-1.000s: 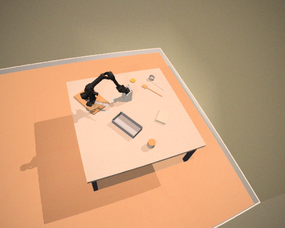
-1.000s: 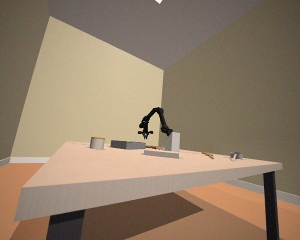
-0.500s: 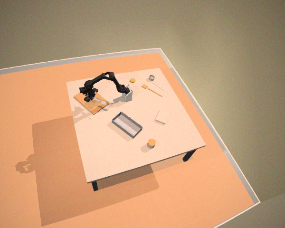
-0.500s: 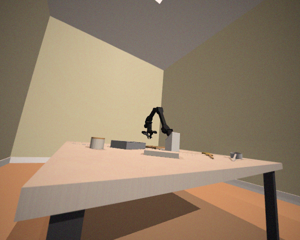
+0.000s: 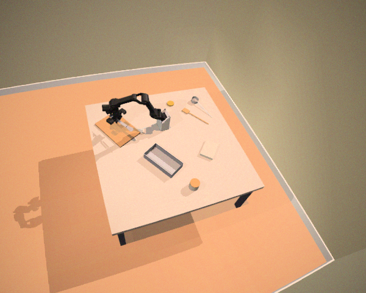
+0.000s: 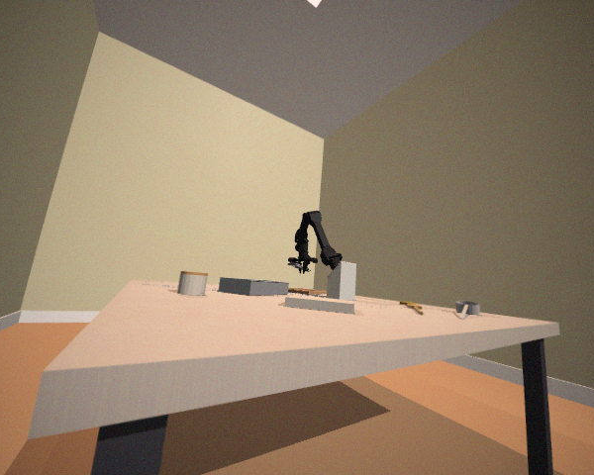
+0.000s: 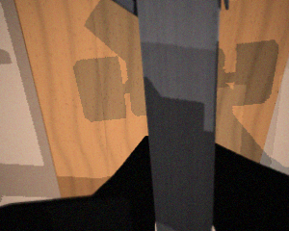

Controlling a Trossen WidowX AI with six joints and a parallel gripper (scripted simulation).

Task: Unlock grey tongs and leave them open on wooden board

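The wooden board is 3 cm behind my gripper tip and 11 cm below it. Round my gripper tip: pale block 47 cm ahead, 69 cm to the left, 10 cm below; then orange disc 18 cm behind, 60 cm to the left, 10 cm below; then roasting tin 44 cm ahead, 25 cm to the left, 9 cm below.
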